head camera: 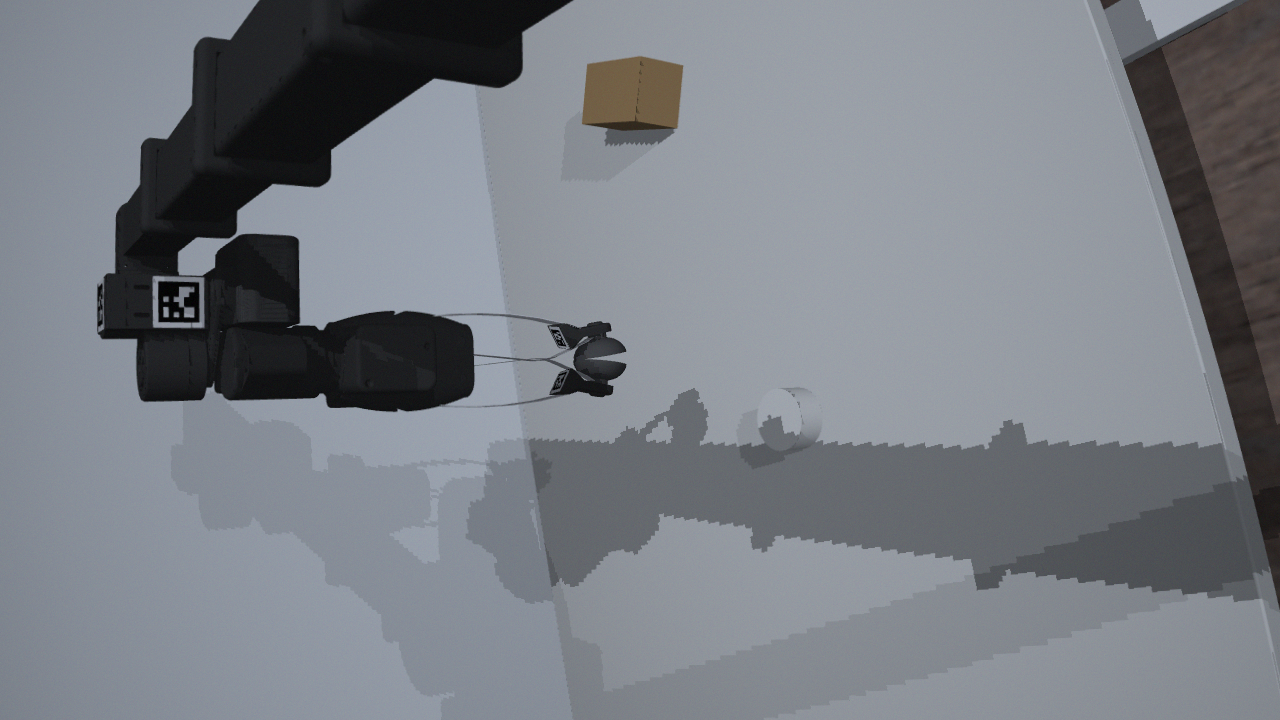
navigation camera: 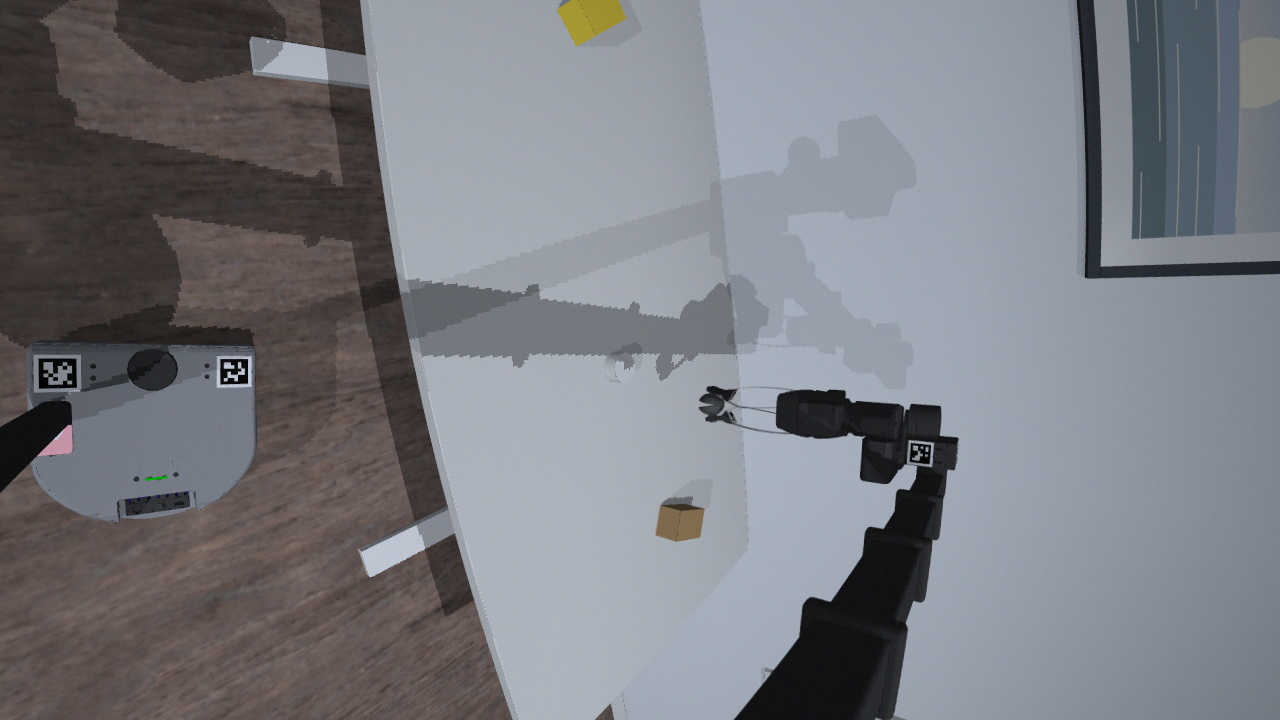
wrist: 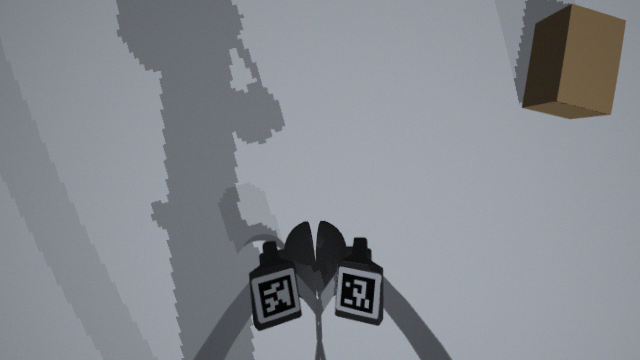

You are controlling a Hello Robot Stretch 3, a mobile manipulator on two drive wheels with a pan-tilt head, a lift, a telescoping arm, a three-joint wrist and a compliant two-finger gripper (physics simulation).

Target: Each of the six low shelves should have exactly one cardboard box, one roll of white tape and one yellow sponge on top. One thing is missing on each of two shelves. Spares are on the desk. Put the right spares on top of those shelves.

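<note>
My gripper (head camera: 617, 358) (navigation camera: 711, 404) (wrist: 315, 247) is shut with its rubber tips together and empty, above the white desk (head camera: 895, 223) (navigation camera: 537, 134) (wrist: 400, 150). A roll of white tape (head camera: 810, 416) (navigation camera: 612, 366) lies on the desk, apart from the fingertips, towards the robot base; in the wrist view it is mostly hidden behind the left fingertip. A brown cardboard box (head camera: 633, 94) (navigation camera: 680, 522) (wrist: 590, 60) is on the desk to one side of the gripper. A yellow sponge (navigation camera: 590, 19) is at the top of the navigation view. The low shelves do not show.
The robot base (navigation camera: 143, 429) stands on the wooden floor beside the desk's long edge. The telescoping arm (head camera: 268, 98) (navigation camera: 832, 644) reaches over past the cardboard box. A pale wall is behind the desk, with a framed picture (navigation camera: 1092, 179). Arm shadows fall across the desk.
</note>
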